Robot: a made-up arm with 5 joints.
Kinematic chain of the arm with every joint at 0, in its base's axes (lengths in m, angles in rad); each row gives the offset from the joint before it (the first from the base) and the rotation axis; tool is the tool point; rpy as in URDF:
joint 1: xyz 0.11 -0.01 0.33 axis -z
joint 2: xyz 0.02 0 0.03 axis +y
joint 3: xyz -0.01 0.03 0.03 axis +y
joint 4: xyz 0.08 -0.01 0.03 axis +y
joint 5: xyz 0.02 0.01 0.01 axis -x
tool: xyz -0.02 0 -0.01 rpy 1.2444 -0.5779 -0.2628
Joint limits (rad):
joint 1: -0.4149..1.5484
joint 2: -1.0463..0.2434
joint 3: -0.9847..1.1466
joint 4: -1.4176..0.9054
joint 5: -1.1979..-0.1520
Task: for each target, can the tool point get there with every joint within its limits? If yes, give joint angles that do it. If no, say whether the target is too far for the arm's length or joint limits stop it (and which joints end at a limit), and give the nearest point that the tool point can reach.
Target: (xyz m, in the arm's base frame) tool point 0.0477 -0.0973 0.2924
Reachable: no: joint limits stop it (at a limit: joint 1, joint 2, joint 4, joint 5) | nearest point 0.1430 -0.0754 0.3211 | short by 0.102 m
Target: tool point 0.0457 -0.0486 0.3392
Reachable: no: joint limits stop it (at a limit: joint 1, joint 2, joint 3, joint 5) | nearest point 0.0269 -0.0036 0.4184 | short by 0.093 m
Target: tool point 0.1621 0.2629 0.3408
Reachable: no: too far | nearest point 0.1889 0.0677 0.3604 | short by 0.198 m
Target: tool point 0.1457 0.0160 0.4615
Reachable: yes | joints 0.3883 -0.5881 -0.2552 0.0107 -0.8660
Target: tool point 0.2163 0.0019 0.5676
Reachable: no: too far | nearest point 0.1791 -0.0023 0.4739 | short by 0.101 m
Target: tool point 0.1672 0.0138 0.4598
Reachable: yes | joints 0.1970 -0.1394 -0.4969 -1.1114 -0.4646
